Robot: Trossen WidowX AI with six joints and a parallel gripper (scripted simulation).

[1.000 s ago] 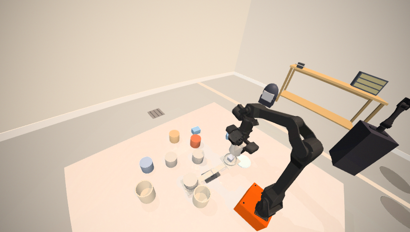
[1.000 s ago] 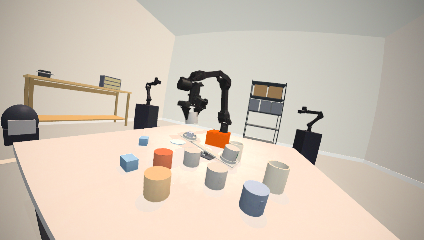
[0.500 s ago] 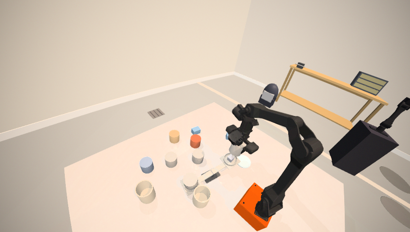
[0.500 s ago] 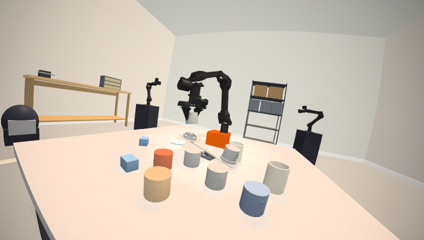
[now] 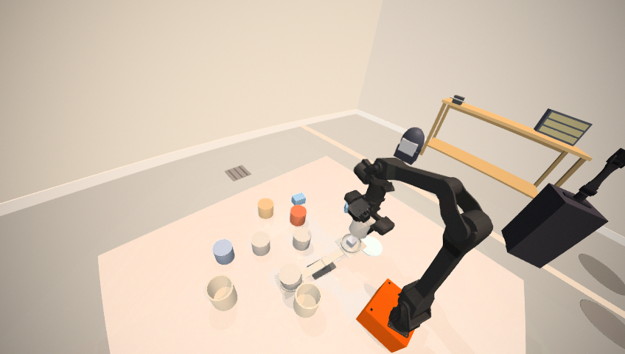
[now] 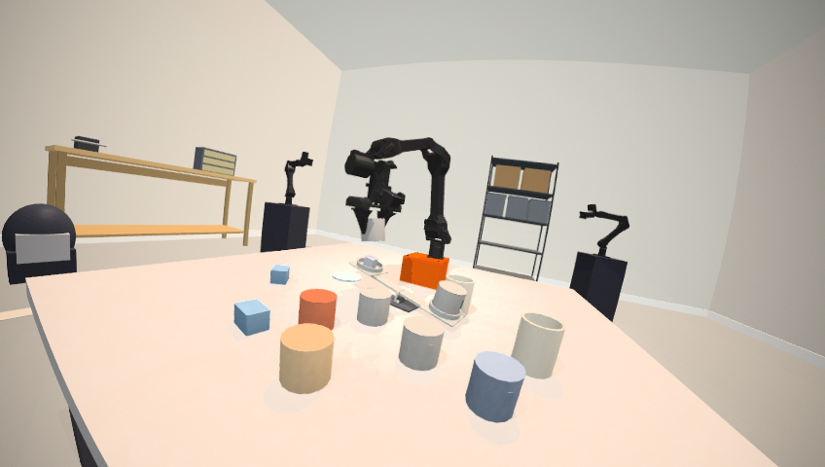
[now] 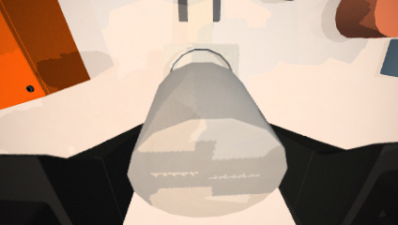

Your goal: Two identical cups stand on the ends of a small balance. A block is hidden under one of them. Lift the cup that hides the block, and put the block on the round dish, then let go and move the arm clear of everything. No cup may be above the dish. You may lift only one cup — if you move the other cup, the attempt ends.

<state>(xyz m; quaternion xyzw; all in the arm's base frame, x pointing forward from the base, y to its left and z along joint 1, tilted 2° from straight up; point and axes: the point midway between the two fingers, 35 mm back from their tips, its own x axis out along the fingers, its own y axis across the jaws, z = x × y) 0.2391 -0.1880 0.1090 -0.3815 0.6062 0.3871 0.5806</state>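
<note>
The round white dish is 7 cm behind my gripper tip, 9 cm to the right of it and 17 cm below it. From my gripper tip the other things lie so: tan cup 39 cm ahead, 5 cm to the left, 13 cm below; then balance beam 6 cm ahead, 12 cm to the left, 13 cm below; then red cup 26 cm ahead, 2 cm to the right, 13 cm below.
</note>
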